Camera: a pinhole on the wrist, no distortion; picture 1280 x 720 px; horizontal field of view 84.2 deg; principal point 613.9 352.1 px. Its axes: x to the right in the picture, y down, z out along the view. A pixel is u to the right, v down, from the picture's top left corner.
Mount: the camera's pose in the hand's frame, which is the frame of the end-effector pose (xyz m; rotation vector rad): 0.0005 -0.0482 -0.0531 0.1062 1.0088 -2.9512
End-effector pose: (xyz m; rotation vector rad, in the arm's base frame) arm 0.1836 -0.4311 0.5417 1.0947 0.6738 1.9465
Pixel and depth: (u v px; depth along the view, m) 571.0 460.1 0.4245
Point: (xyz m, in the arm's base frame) 0.5293 -0.2136 0.3941
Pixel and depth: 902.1 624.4 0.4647
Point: 0.5932 -0.3308 0.1870
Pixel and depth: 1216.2 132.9 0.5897
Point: 0.8793 -0.7040 0.3370
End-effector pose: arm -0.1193 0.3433 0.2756 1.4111 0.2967 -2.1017
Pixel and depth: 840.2 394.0 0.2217
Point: -0.2932 0.4750 0.3689
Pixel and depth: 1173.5 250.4 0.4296
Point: -0.4030 0.5339 0.6936
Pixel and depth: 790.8 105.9 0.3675
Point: -0.4246 0.3725 0.4862
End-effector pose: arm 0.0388 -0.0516 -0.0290 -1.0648 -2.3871 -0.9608
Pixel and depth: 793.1 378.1 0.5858
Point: -0.1801 -0.0780 -0.5872
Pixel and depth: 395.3 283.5 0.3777
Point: -0.2238 0.0691 -0.2818
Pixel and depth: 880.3 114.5 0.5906
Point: -0.0025 0.0560 -0.6519
